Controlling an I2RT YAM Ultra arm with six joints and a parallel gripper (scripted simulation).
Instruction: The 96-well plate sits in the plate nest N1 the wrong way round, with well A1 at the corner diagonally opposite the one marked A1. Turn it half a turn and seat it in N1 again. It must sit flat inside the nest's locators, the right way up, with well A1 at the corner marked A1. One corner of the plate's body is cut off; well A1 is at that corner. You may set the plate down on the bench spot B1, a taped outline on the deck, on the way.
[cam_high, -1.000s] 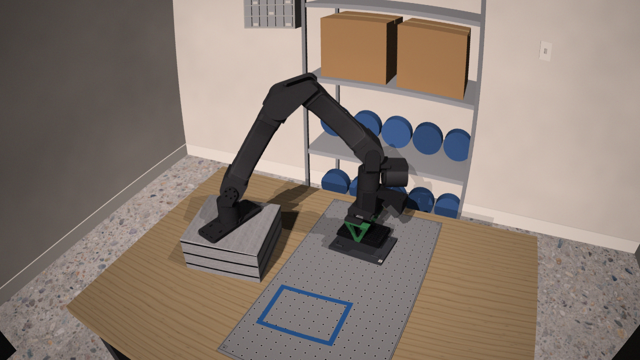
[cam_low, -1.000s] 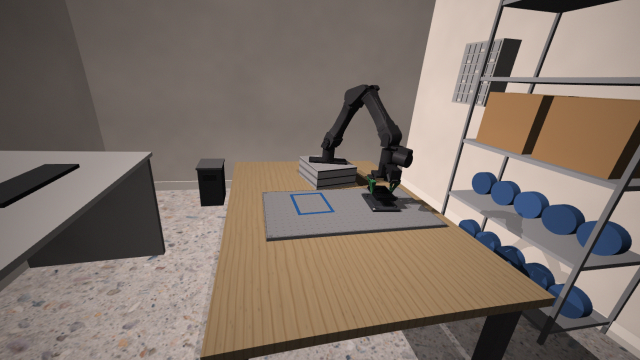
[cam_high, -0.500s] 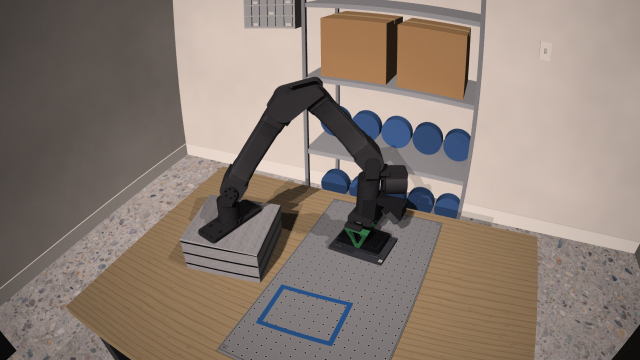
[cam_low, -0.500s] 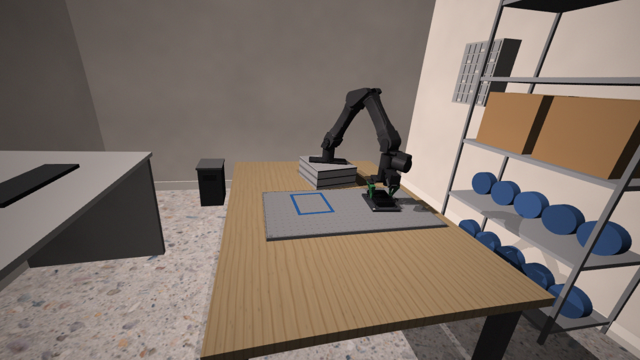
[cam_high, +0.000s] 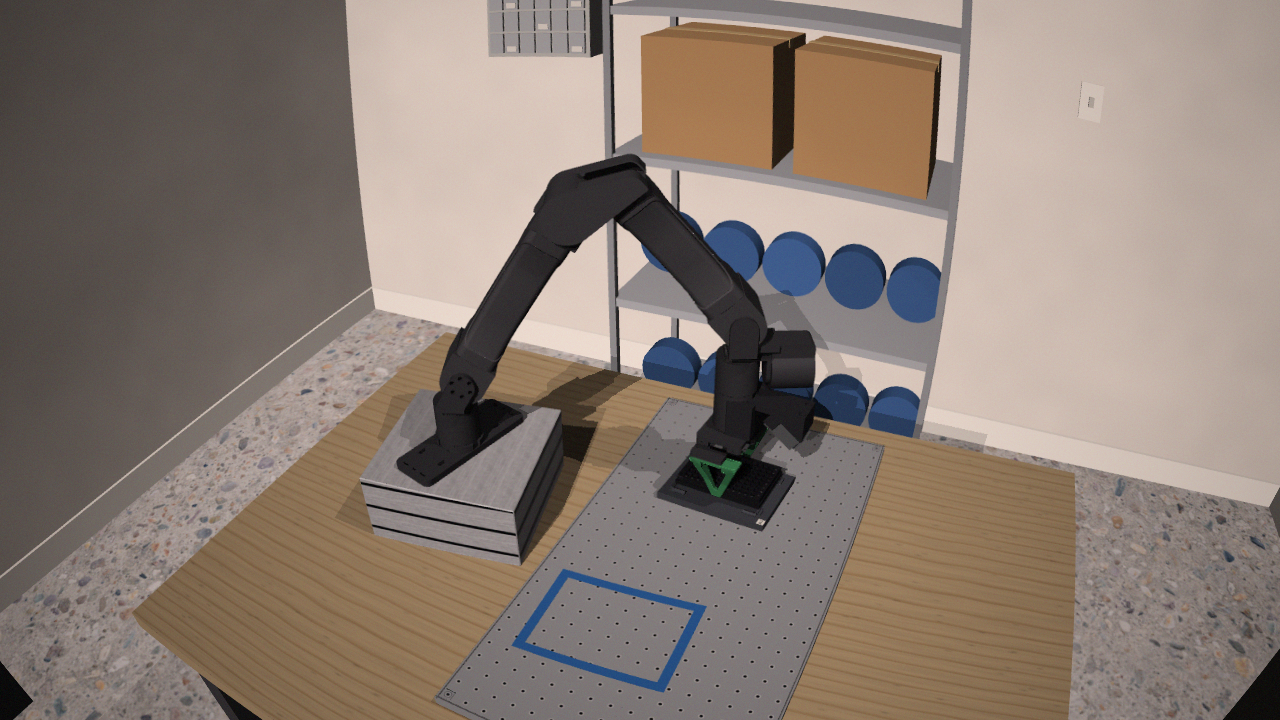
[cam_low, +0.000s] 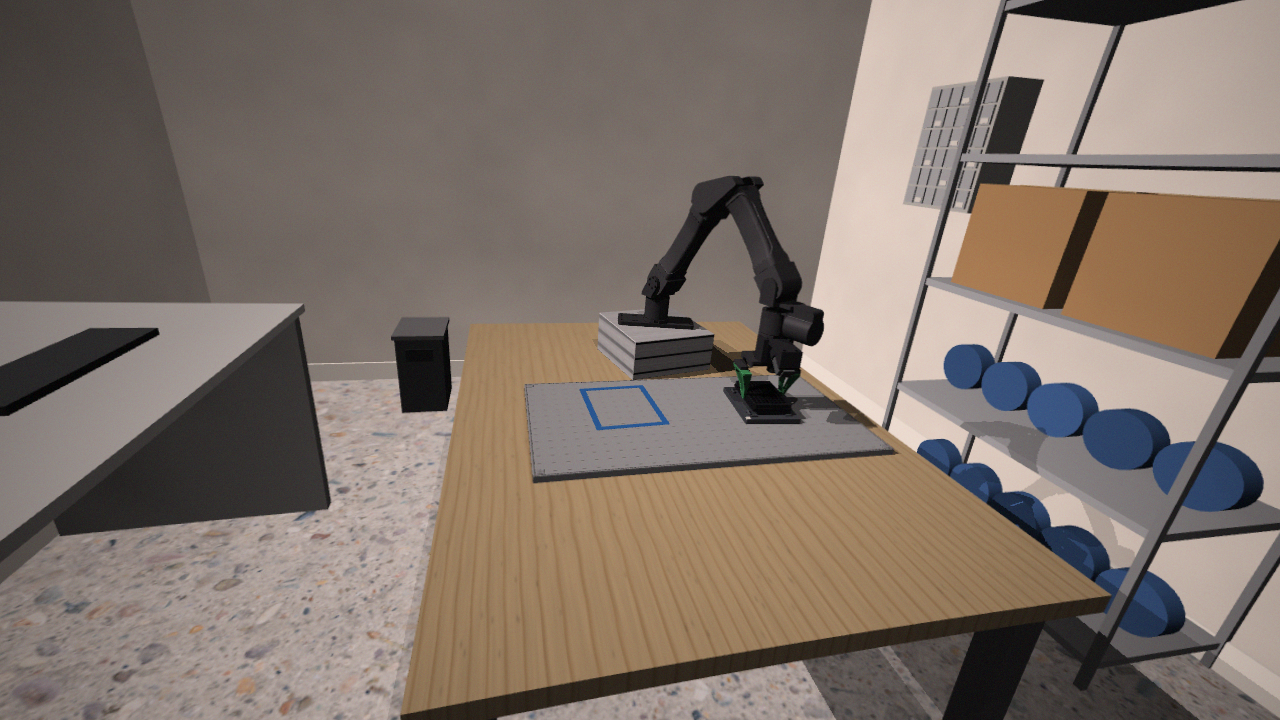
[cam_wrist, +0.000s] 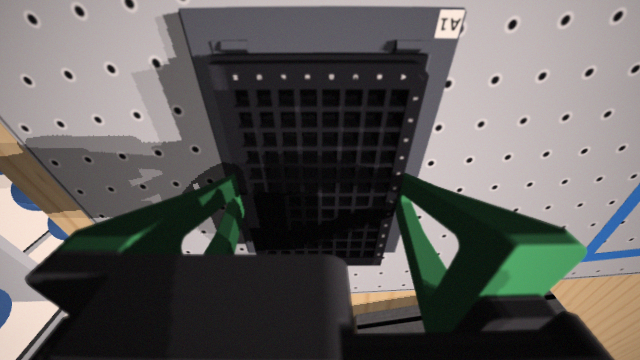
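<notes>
My hand is right at the black 96-well plate. Round my hand: white A1 label: 8 cm ahead, 5 cm to the right, 2 cm below; then dark plate nest N1: 3 cm below.
</notes>
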